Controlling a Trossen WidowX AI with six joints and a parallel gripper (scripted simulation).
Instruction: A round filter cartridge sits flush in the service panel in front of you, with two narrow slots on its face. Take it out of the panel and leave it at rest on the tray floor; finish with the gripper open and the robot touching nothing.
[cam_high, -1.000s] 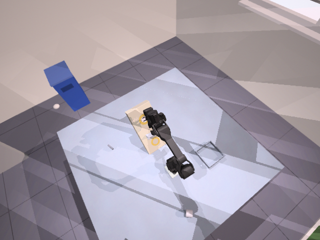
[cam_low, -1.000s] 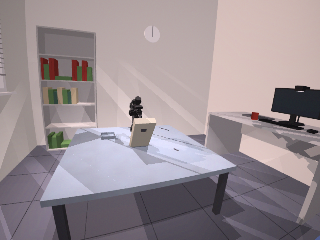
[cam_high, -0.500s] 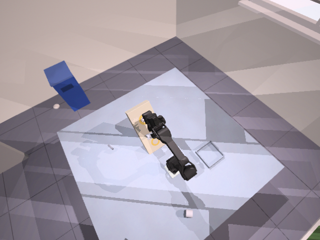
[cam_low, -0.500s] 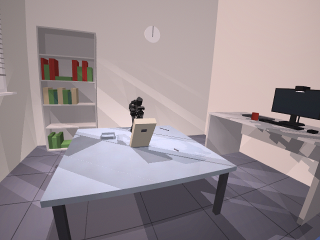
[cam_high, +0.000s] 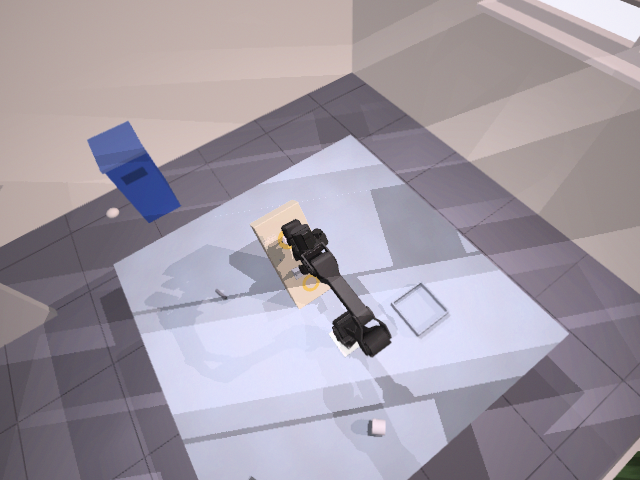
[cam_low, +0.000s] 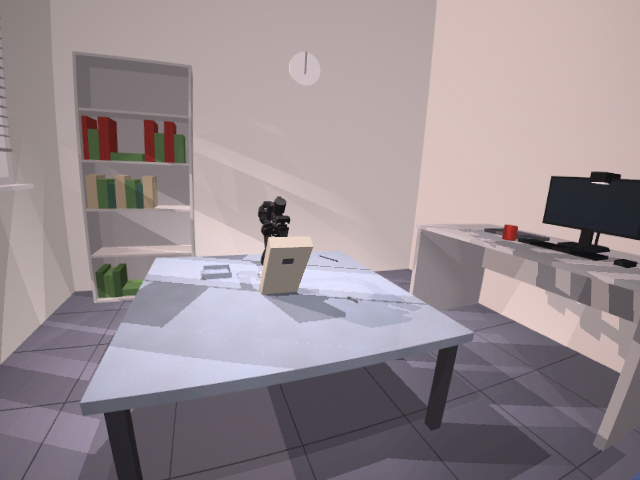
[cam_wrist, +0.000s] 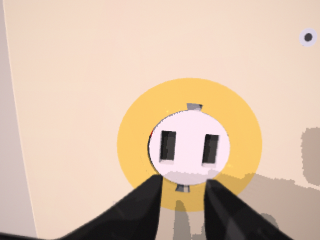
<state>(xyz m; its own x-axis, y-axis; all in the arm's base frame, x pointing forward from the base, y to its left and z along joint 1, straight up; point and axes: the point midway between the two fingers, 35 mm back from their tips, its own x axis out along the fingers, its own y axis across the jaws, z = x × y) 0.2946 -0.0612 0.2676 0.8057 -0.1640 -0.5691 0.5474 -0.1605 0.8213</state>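
The round pale grey filter cartridge is 40 mm ahead of my gripper tip, 30 mm below it and 10 mm to the right of it. The rest, counted from my gripper tip: clear square tray: 450 mm behind, 240 mm below, 190 mm to the right; dark piece: 280 mm to the left, 250 mm below, 170 mm ahead; beige service panel: 110 mm below.
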